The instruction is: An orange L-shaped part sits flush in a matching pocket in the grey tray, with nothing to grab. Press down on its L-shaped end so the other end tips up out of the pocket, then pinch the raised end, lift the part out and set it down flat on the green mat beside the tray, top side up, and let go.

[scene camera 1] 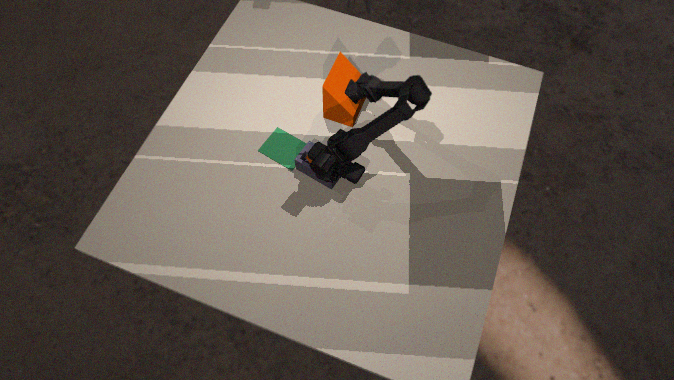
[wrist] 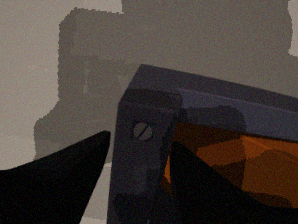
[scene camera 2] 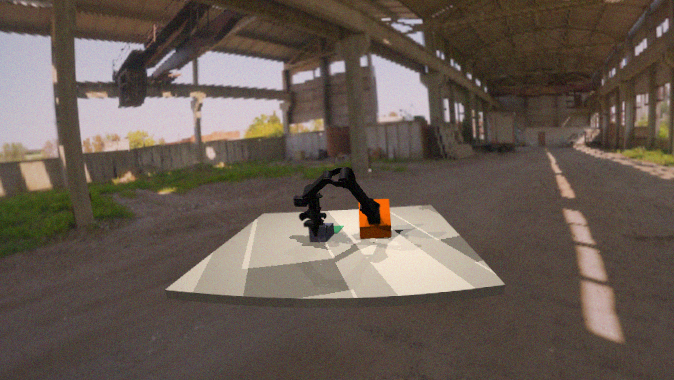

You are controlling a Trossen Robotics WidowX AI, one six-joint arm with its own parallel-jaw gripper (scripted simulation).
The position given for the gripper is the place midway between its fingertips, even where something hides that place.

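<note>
Green mat [scene camera 1: 282, 147] visible, as is the gripper [scene camera 1: 336, 174]. The gripper also appears in the wrist view [wrist: 140, 143].
</note>
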